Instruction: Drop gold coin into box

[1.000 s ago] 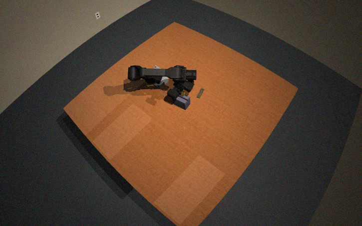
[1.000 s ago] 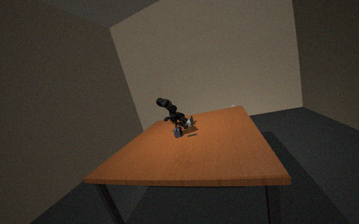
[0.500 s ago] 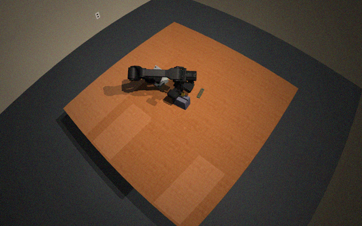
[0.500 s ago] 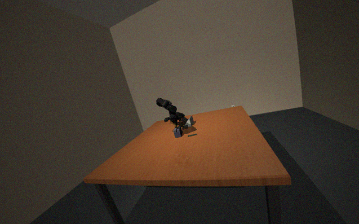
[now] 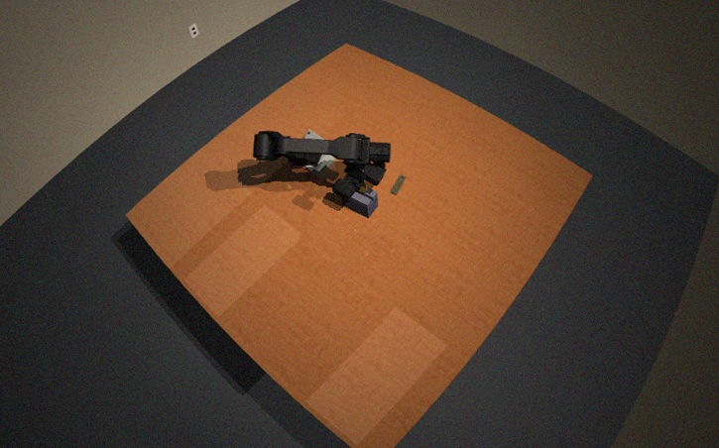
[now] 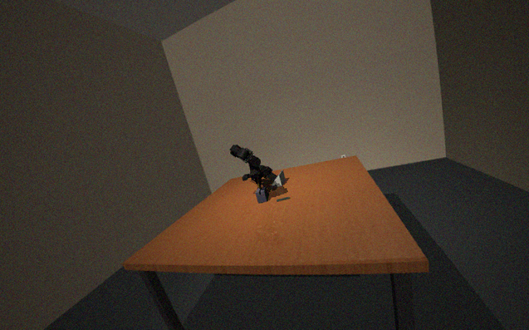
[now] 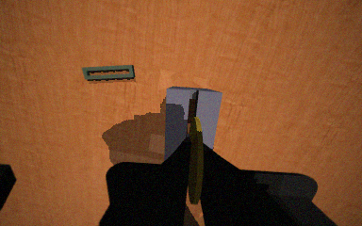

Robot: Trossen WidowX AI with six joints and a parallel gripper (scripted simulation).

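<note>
My gripper tip is 2 cm below the gold coin.
</note>
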